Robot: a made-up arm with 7 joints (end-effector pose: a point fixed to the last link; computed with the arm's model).
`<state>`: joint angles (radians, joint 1 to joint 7).
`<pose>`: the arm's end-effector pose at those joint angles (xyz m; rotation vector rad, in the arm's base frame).
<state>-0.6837 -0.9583 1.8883 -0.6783 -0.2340 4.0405 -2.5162</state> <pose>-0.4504 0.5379 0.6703 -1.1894 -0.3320 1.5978</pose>
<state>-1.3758 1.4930 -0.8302 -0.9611 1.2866 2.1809 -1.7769</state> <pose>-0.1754 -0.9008 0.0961 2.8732 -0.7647 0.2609</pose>
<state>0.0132 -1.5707 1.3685 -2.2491 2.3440 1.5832 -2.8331</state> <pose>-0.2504 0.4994 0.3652 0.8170 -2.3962 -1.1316</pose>
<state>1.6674 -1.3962 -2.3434 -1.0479 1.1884 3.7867 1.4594</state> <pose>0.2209 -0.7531 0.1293 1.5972 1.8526 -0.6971</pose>
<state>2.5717 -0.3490 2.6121 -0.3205 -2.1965 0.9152 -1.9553</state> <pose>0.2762 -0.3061 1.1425 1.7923 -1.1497 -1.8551</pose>
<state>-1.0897 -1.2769 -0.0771 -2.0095 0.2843 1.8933 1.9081</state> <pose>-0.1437 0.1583 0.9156 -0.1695 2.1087 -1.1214</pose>
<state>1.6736 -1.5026 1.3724 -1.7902 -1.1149 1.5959 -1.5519</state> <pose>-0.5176 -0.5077 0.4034 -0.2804 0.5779 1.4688</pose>
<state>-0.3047 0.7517 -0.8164 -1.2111 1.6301 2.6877 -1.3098</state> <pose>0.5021 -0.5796 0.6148 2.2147 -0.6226 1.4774</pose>
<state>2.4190 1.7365 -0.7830 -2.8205 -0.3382 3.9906 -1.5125</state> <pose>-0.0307 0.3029 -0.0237 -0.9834 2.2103 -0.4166</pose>
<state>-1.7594 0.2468 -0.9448 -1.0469 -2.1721 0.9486 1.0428</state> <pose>-0.4490 -0.3224 1.0075 -1.2342 -0.5736 -1.4471</pose>
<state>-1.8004 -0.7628 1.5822 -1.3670 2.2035 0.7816 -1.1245</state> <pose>0.6112 0.4106 0.7204 -1.0880 -1.4057 -0.3074</pose>
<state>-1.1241 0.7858 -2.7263 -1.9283 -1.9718 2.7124 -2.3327</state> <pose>-0.2688 -0.1031 0.8176 -0.9696 -0.0864 0.6960</pose>
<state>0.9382 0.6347 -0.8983 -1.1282 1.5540 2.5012 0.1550</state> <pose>0.6906 0.2507 0.7416 -1.8431 0.5467 -0.7583</pose>
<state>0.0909 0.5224 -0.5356 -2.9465 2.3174 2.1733 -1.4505</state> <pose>0.1669 -0.1340 0.2161 -2.0665 1.5576 -0.3870</pose>
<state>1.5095 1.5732 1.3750 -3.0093 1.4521 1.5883 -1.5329</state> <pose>-0.2225 0.0303 0.2145 -0.1197 -0.0477 2.9855</pose>
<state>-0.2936 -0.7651 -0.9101 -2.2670 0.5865 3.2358 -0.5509</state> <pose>-0.2137 -0.3673 0.7103 1.4523 -1.5704 1.8912</pose>
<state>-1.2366 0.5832 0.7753 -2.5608 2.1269 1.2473 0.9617</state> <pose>0.4104 -0.1926 0.2208 0.3220 0.8597 1.3649</pose>
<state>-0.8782 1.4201 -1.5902 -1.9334 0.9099 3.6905 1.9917</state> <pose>-0.0128 -0.6475 0.4228 -0.5192 -1.2257 1.7822</pose>
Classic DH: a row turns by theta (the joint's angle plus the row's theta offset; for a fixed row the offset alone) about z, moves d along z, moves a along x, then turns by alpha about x. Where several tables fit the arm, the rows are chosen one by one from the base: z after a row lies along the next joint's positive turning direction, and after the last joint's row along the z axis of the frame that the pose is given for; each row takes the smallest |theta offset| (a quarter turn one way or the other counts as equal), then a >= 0, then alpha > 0; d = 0 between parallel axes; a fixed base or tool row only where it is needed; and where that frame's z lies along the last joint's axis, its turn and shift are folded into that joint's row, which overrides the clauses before.
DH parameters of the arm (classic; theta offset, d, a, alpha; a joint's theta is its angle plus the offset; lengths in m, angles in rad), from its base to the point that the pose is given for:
joint 1: 0 0.261 0 -1.5708
joint 2: 0 0 0 1.5708
joint 3: 0 0.488 0.086 1.5708
joint 4: 0 0 -0.079 -1.5708
joint 5: 0 0.37 0 1.5708
joint 6: 0 0 0.116 1.5708
joint 7: 0 0 0 0

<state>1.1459 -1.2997 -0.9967 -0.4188 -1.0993 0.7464 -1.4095</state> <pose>-0.1415 -0.8847 0.5657 -2.5675 -0.4999 -0.9480</pose>
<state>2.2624 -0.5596 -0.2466 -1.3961 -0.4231 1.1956 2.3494</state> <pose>0.0373 0.1918 1.0592 -2.6421 0.7351 0.0017</pose>
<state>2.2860 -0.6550 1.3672 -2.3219 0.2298 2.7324 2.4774</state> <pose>-0.3086 -0.4061 0.6065 -2.1252 -1.3493 0.7197</pose>
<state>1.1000 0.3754 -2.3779 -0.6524 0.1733 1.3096 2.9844</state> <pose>0.2604 -0.0140 1.1879 1.0421 2.1548 -0.8812</pose>
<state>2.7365 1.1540 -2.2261 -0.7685 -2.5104 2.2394 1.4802</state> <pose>-0.4922 0.5768 0.7860 -1.0482 -0.3084 2.4180</pose>
